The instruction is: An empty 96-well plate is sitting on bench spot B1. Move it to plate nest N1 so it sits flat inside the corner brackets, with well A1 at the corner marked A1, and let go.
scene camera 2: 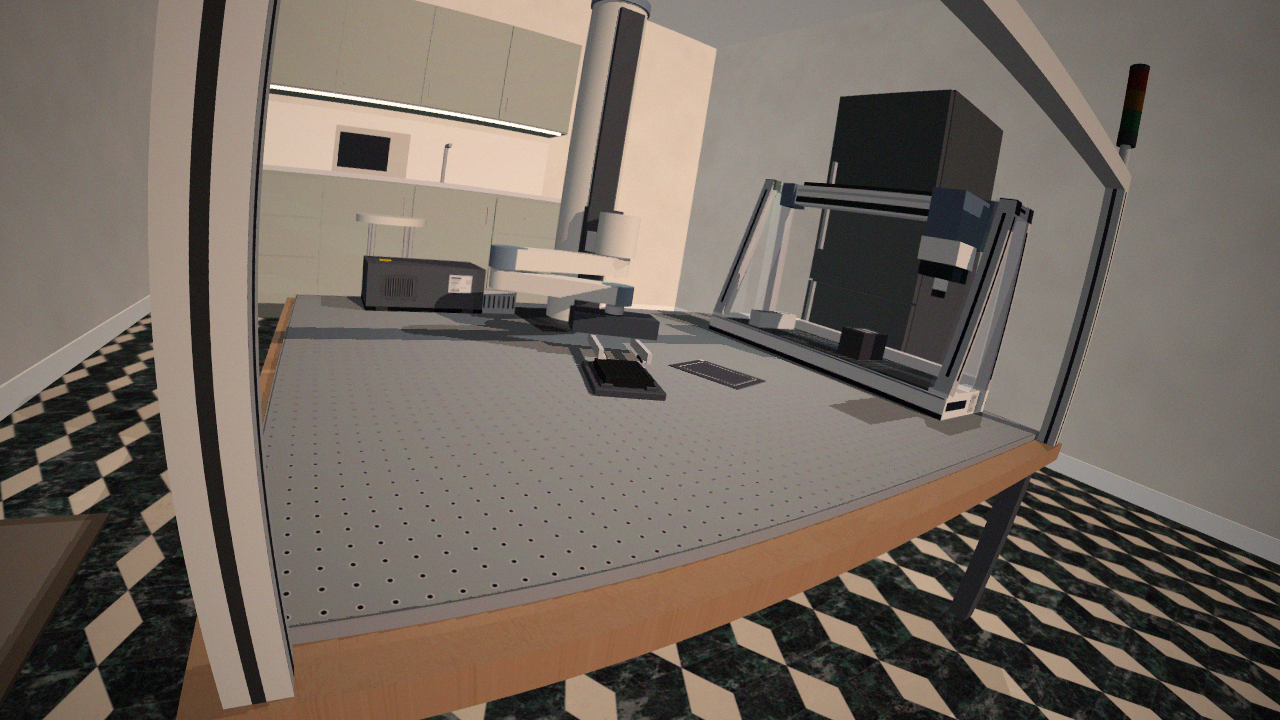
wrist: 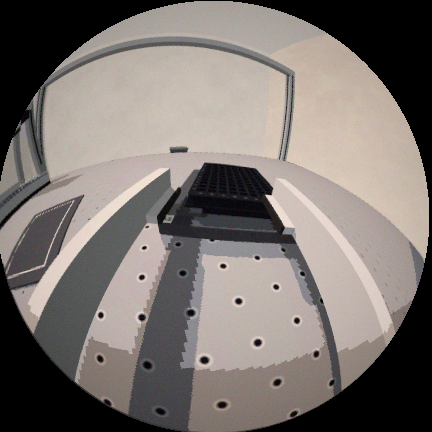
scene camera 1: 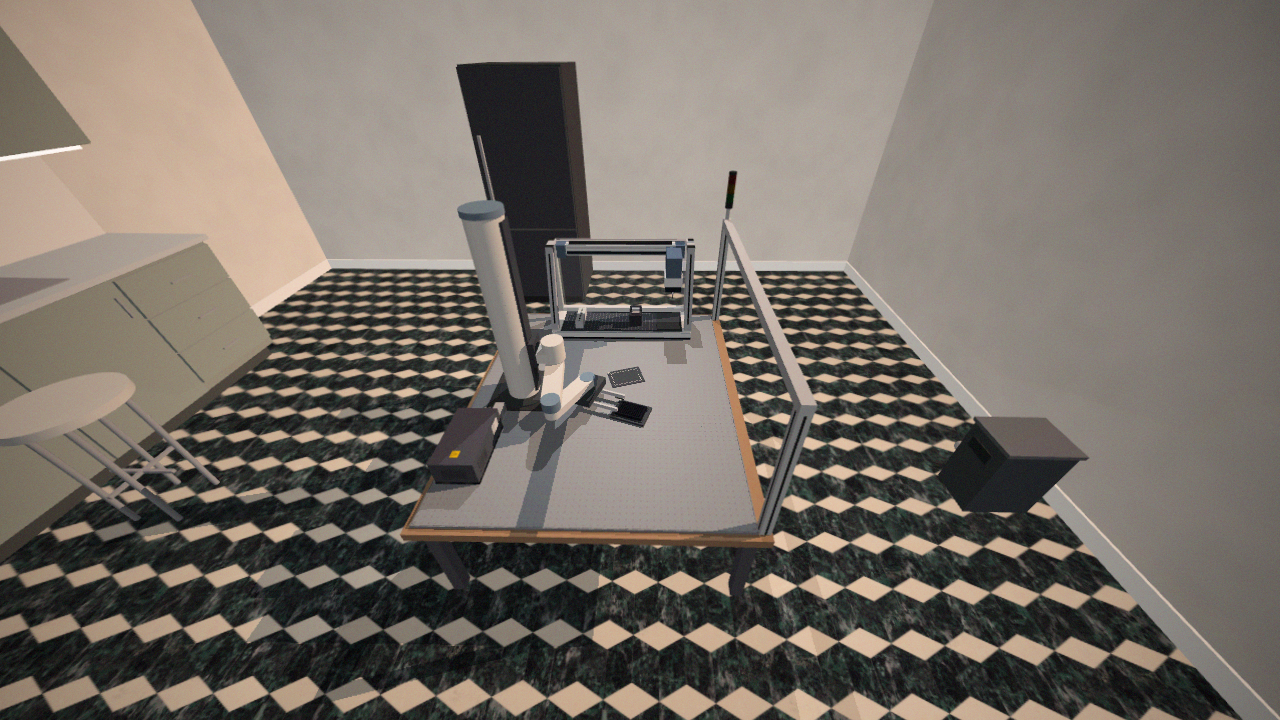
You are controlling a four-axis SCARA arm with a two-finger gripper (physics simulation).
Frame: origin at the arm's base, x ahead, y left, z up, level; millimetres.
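Seen in the pictures: gripper, fingertip midpoint: (scene camera 2: 625,356) (wrist: 222,182) (scene camera 1: 621,403); arm's base at its link origin: (scene camera 1: 525,391).
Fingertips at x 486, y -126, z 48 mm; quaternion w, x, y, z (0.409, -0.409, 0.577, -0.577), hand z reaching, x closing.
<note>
Offsets run from my fingertips to a thing's top centre. "*": to the spot under its first point.
The black 96-well plate {dy -32, dx +46, dz -6 mm} (scene camera 1: 634,411) (scene camera 2: 623,372) (wrist: 230,182) is over the dark plate nest N1 {dy -32, dx +46, dz -17 mm} (scene camera 1: 639,422) (scene camera 2: 626,393) (wrist: 225,233). It looks slightly skewed in the wrist view; whether it sits flat inside the brackets I cannot tell. The A1 tag {* dy +42, dx -8, dz -23 mm} (wrist: 169,218) is at the nest's near left corner, partly hidden by the left finger. Well A1 cannot be made out. My gripper (scene camera 1: 617,401) (scene camera 2: 620,351) (wrist: 222,182) is shut with nothing held; its pale fingertips are at the nest's near end, beside the plate's near end. Spot B1 {* dy +232, dx +11, dz -32 mm} (scene camera 1: 626,376) (scene camera 2: 716,373) (wrist: 40,240) carries no plate.
A gantry machine {* dy +759, dx -35, dz +471 mm} (scene camera 1: 620,242) (scene camera 2: 863,198) stands at one end of the bench. A dark box {* dy -340, dx -586, dz +80 mm} (scene camera 1: 463,447) (scene camera 2: 420,282) stands near the arm's column (scene camera 1: 501,304) (scene camera 2: 602,116). A metal frame (scene camera 1: 769,313) (scene camera 2: 219,358) (wrist: 287,115) runs along the far side from the arm.
</note>
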